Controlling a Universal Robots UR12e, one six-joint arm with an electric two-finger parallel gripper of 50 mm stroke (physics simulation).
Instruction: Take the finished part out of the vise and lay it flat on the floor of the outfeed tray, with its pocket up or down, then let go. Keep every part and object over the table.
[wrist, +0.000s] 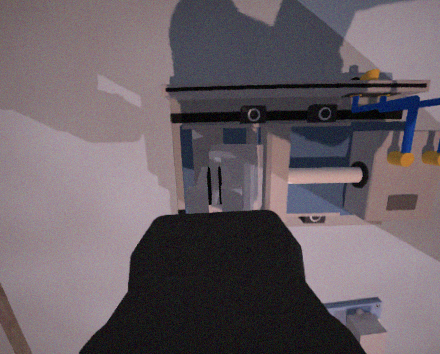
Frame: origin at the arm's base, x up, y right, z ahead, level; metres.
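Where they show: gripper, between the fingertips: (214, 178).
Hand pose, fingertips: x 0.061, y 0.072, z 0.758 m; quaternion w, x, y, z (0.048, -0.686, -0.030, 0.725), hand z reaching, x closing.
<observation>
Things, the pixels of their top centre, and the offset from my fingertips. "spot": a spot on its surface instead.
- finished part, centre of its top: (237, 184) dy +0.001, dx +0.020, dz -0.019 m
- vise, centre of its top: (311, 175) dy +0.007, dx -0.007, dz -0.090 m
- vise's light screw, a spot on its surface: (325, 175) spot: dy +0.006, dx -0.020, dz -0.110 m
- long rail, centre of its top: (297, 86) dy +0.096, dx -0.056, dz -0.082 m
- blue plate, centre of its top: (332, 347) dy -0.334, dx -0.098, dz -0.238 m
The finished part (232, 154) is a grey block, seen from above in the left half of the vise (277, 172), beside the beige jaw. My gripper (214, 178) is shut, with its two black pads close together at the left side of the part; it appears to hold the part's left wall. The finger bodies and the dark gripper housing hide much of the part's near side, and whether it touches the vise floor cannot be told. The outfeed tray cannot be made out in the wrist view.
The vise's light screw (325, 175) runs right of the jaw. Blue hoses (410, 127) with yellow ends (401, 159) reach over the vise's right end. A long rail (295, 89) lies behind. A blue plate (353, 304) with a grey block stands lower right. A brown strip (14, 322) shows lower left.
</observation>
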